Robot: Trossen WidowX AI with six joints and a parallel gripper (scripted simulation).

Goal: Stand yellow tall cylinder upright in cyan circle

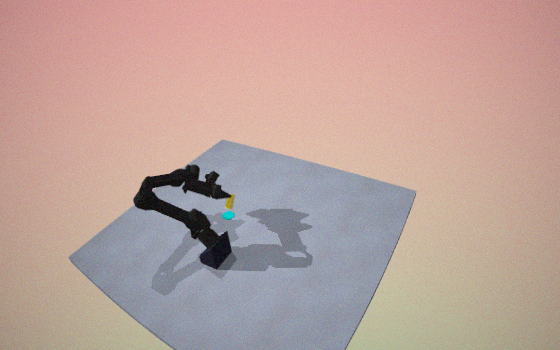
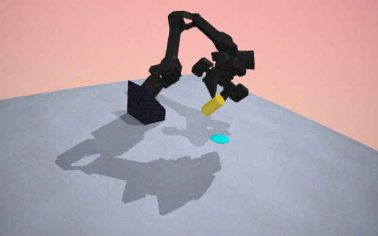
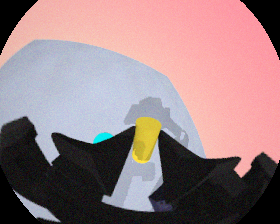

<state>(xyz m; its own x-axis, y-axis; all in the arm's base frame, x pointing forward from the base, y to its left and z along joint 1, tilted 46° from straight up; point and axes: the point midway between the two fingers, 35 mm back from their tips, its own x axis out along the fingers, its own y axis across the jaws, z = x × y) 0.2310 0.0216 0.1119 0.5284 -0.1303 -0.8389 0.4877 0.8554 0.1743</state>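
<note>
Right now my gripper tip is 130 mm above the cyan circle and 30 mm to the right of it. Also, from my gripper tip: yellow tall cylinder (20 mm below, 10 mm behind).
</note>
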